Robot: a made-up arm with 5 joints.
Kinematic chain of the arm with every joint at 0, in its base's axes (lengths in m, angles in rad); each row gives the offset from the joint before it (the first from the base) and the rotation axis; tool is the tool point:
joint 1: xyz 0 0 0.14 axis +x
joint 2: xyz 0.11 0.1 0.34 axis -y
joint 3: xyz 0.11 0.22 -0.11 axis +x
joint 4: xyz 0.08 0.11 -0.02 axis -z
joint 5: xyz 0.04 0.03 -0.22 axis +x
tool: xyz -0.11 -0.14 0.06
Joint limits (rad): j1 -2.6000..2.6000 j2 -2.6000..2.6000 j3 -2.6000..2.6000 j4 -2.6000..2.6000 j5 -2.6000..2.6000
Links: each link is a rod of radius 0.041 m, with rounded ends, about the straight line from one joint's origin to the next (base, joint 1, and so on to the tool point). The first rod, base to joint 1, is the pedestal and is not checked.
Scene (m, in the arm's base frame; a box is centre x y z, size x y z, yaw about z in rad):
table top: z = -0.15
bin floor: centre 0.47 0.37 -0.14 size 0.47 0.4 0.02 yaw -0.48
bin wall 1: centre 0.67 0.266 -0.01 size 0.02 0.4 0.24 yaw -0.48
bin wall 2: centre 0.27 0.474 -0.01 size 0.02 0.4 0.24 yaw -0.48
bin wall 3: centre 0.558 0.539 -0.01 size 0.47 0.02 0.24 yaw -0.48
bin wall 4: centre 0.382 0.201 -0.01 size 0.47 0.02 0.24 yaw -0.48
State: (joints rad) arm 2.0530 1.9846 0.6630 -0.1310 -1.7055
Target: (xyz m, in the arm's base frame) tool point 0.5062 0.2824 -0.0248
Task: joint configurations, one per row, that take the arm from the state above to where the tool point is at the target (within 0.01 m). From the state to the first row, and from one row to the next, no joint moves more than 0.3 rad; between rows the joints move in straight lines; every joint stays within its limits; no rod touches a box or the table.
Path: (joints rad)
1: 1.7574 1.8300 0.4866 -0.0967 -1.8049
2: 1.4617 1.6754 0.3103 -0.0625 -1.9043
3: 1.1661 1.5208 0.1339 -0.0282 -2.0037
4: 0.8704 1.3662 -0.0425 0.0060 -2.1031
5: 0.5748 1.2116 -0.2189 0.0403 -2.2024
6: 0.2792 1.0570 -0.3952 0.0745 -2.3018
7: -0.0165 0.9023 -0.5716 0.1088 -2.4012
8: -0.3121 0.7477 -0.7480 0.1430 -2.5006
9: -0.6078 0.5931 -0.9244 0.1773 -2.6000

